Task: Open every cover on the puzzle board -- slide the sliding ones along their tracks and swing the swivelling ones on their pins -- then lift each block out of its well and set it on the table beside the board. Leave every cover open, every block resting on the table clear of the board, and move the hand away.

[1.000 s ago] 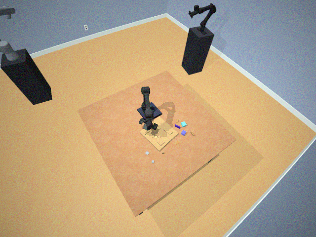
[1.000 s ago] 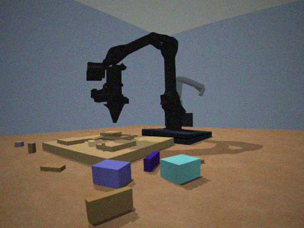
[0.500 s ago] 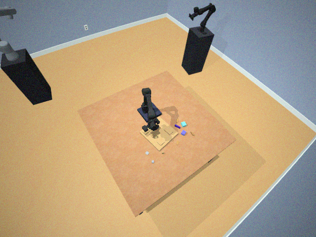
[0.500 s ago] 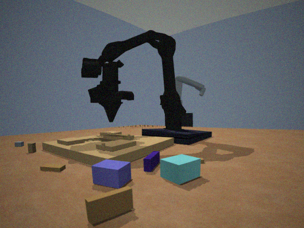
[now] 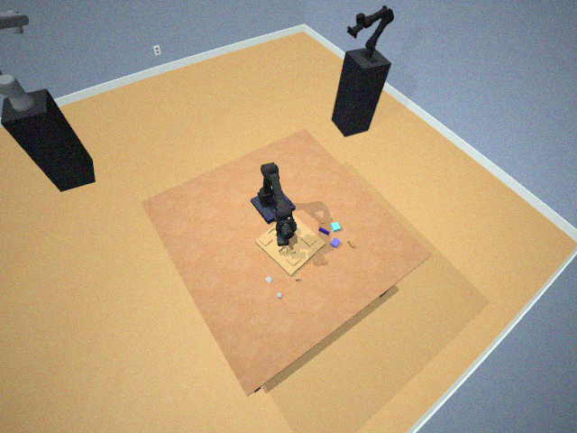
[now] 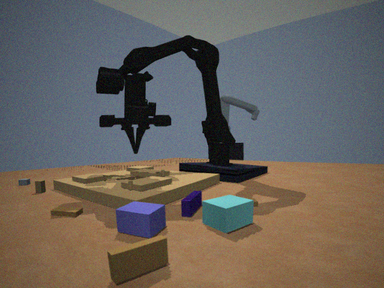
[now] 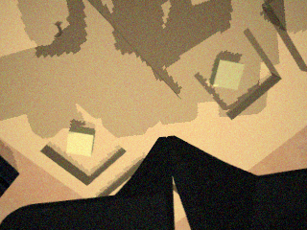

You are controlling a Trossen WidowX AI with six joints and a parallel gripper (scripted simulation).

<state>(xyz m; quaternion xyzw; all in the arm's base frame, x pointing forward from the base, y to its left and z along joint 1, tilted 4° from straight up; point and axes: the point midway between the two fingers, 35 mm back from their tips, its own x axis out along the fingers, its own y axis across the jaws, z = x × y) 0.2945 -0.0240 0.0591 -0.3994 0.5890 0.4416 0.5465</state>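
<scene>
Right now my gripper tip is 30 mm short of the tan puzzle board, 50 mm to the right of it and 60 mm above it. Also, from my gripper tip: small grey block 290 mm ahead, 130 mm to the right, 70 mm below; then dark purple block 30 mm ahead, 280 mm to the left, 70 mm below; then cyan block 30 mm ahead, 360 mm to the left, 60 mm below.
</scene>
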